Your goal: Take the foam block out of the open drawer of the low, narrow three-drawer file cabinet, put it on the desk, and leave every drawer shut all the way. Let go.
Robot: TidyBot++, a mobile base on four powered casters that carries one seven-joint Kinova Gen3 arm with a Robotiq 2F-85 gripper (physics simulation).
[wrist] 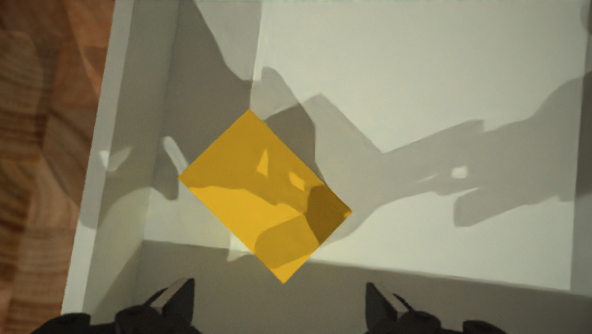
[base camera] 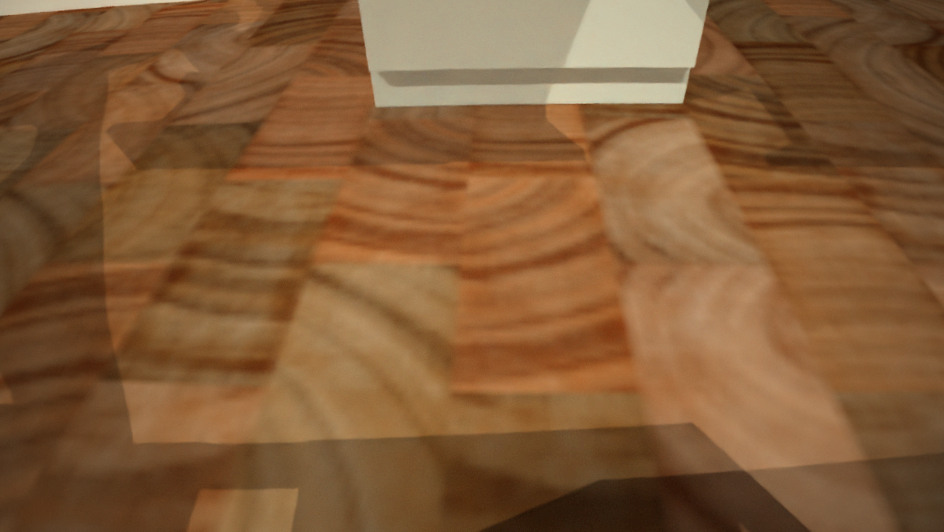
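Note:
The yellow foam block [wrist: 265, 195] lies turned at an angle on the floor of the open white drawer [wrist: 112, 70], close to its left wall and near the lower wall in the wrist view. My gripper [wrist: 280, 299] is open, its two fingertips wide apart at the bottom of the wrist view. The block lies mostly ahead of the fingertips, not gripped; the height between them is hard to tell. The lower part of the white file cabinet [base camera: 495, 39] shows at the top of the base camera view. The desk does not show in either view.
The drawer's left rim runs beside the wooden floor [wrist: 35, 200] [base camera: 528, 297]. The arm's shadows fall across the block and the drawer. A pale strip [base camera: 66, 5] shows at the top left of the base camera view.

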